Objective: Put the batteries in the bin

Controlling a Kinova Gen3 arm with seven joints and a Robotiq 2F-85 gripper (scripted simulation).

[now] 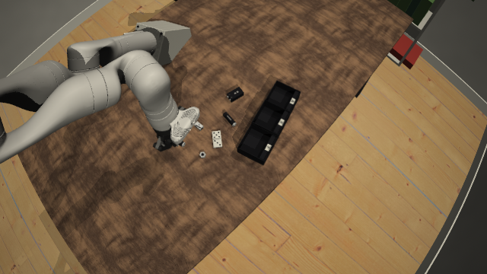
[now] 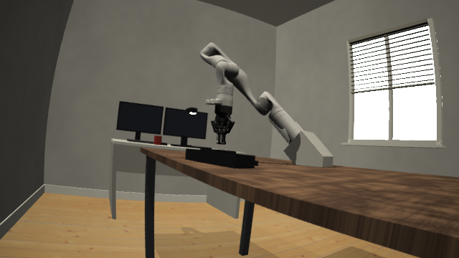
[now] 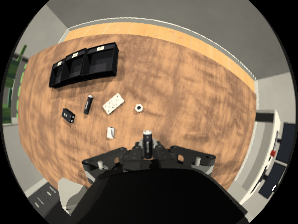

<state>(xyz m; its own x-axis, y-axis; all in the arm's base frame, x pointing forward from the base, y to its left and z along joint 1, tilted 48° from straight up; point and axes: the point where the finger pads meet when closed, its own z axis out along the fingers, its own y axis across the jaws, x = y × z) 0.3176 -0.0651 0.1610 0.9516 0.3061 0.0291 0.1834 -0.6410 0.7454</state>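
The white domino lies 90 mm to the left of my hand, 80 mm below it and 60 mm ahead of it. Also, from my hand: metal nut 80 mm below, 60 mm ahead, 30 mm to the left; then black nine-volt battery 230 mm to the left, 80 mm below; then grey metal piece 90 mm to the left, 80 mm below, 10 mm behind.
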